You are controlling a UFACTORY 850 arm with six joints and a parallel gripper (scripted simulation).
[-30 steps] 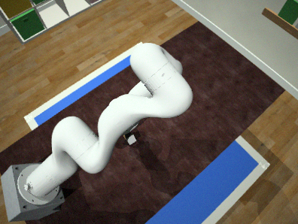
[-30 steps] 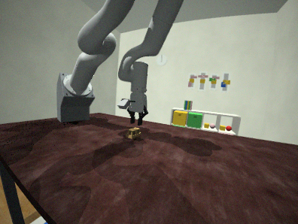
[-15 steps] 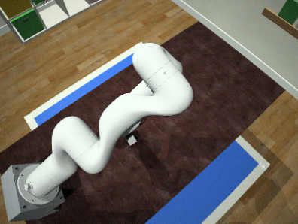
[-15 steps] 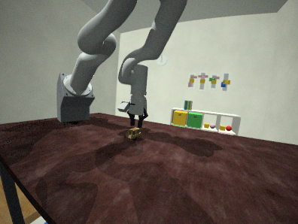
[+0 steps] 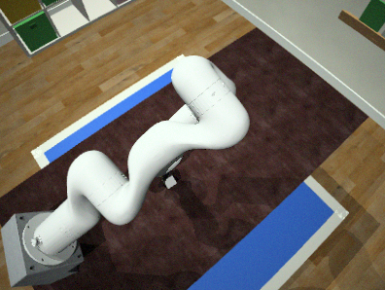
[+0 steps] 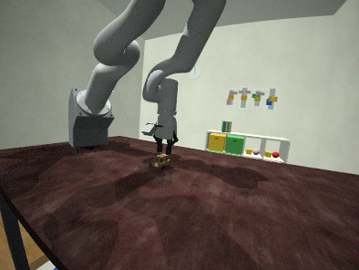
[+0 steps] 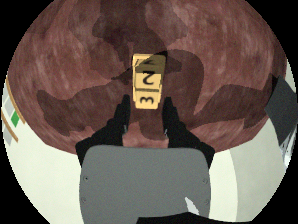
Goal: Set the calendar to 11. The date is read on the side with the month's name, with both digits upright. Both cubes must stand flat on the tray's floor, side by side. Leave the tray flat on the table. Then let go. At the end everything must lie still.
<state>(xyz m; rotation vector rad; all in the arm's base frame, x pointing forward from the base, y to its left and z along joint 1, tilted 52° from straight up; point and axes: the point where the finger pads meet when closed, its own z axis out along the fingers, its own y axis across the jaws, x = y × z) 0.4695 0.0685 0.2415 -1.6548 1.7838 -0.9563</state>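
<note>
Right now the cube is 4 cm below my hand. Round my hand: wooden tray (6 cm below, 2 cm to the right).
</note>
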